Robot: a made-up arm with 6 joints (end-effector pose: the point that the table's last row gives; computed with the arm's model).
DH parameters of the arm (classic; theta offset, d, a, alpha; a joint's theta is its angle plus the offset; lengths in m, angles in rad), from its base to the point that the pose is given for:
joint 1: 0 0.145 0 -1.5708
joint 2: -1.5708 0 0.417 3.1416
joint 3: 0 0 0 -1.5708
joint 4: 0 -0.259 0 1.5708
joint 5: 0 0.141 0 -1.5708
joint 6: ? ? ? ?
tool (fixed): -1.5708 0 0 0
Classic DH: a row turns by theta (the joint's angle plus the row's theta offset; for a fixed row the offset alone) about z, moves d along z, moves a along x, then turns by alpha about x.
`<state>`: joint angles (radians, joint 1 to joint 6).
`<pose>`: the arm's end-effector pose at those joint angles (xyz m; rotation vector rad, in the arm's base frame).
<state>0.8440 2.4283 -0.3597 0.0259 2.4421 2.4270</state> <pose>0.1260 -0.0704 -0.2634 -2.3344 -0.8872 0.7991</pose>
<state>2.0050 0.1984 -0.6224 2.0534 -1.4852 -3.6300</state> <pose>-0.2067 0.2901 0.4494 1.1903 0.2853 0.8999</pose>
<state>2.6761 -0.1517 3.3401 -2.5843 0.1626 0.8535</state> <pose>0.2429 -0.2559 0.5384 -1.3238 0.4324 -0.1685</pose>
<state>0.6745 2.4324 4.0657 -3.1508 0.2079 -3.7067</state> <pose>0.1104 0.2688 0.0870 0.9392 -1.1961 0.9541</pose>
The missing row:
joint 6: 1.5708 0 0 1.5708
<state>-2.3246 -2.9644 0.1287 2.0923 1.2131 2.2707</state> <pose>0.2826 0.1984 -0.3750 -0.9132 -0.3161 -0.5555</pose>
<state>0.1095 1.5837 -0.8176 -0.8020 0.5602 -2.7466</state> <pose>0.1672 -0.0802 0.0397 1.6543 -0.6048 -2.3093</pose>
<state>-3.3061 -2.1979 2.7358 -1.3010 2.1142 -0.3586</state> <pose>0.4140 -0.0306 -0.3822 0.9303 0.0075 1.6202</pose>
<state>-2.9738 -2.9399 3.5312 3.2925 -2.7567 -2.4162</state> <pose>-0.1491 -0.1666 -0.2360 2.5643 0.0682 0.2892</pose>
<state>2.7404 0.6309 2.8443 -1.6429 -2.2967 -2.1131</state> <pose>-0.1912 0.0701 0.7733 1.2547 -1.3544 -2.2837</pose>
